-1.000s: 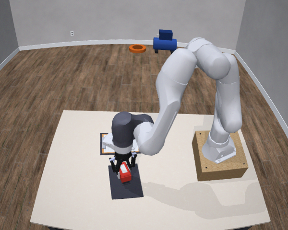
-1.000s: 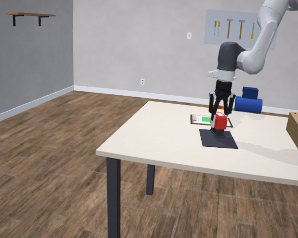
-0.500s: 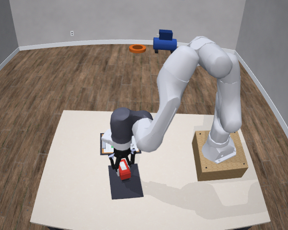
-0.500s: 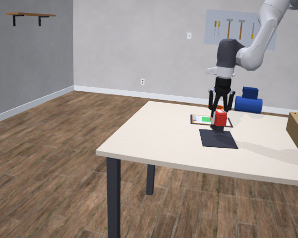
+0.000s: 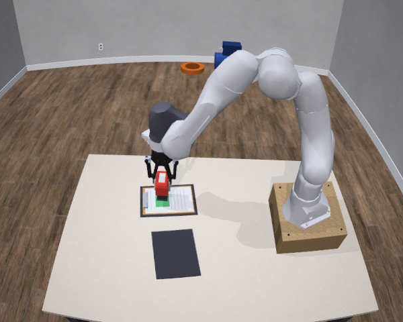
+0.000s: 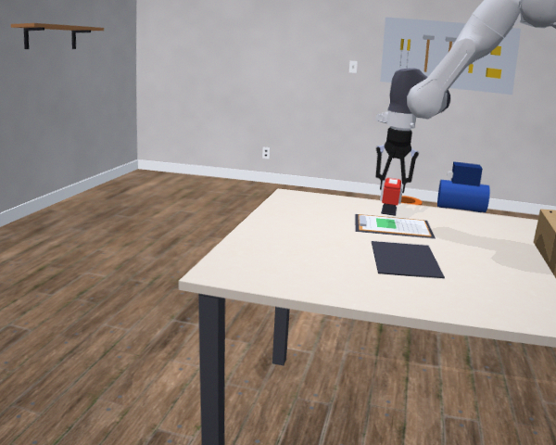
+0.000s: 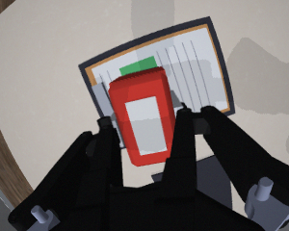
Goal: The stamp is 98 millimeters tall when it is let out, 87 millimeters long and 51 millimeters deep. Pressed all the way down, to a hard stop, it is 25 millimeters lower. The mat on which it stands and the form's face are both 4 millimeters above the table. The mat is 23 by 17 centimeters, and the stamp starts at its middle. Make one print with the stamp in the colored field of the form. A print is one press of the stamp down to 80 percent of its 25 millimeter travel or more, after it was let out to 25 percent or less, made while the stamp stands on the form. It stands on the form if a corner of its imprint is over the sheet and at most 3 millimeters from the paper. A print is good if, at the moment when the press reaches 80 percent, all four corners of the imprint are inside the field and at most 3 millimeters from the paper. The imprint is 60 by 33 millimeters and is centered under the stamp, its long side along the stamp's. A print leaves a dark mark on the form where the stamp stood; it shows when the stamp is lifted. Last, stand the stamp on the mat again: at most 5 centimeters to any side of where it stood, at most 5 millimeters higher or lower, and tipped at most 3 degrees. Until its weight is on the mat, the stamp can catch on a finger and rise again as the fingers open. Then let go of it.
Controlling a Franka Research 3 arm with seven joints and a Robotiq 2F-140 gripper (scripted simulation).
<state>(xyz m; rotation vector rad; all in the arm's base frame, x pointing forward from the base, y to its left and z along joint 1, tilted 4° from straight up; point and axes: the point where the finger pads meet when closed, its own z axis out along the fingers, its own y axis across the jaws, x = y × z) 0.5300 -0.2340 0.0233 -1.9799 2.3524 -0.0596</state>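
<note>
The form lies 10 mm behind my hand, 10 mm to the right of it and 110 mm below it. From my hand the other things lie so: stamp (20 mm below); then mat (20 mm behind, 280 mm to the left, 110 mm below).
</note>
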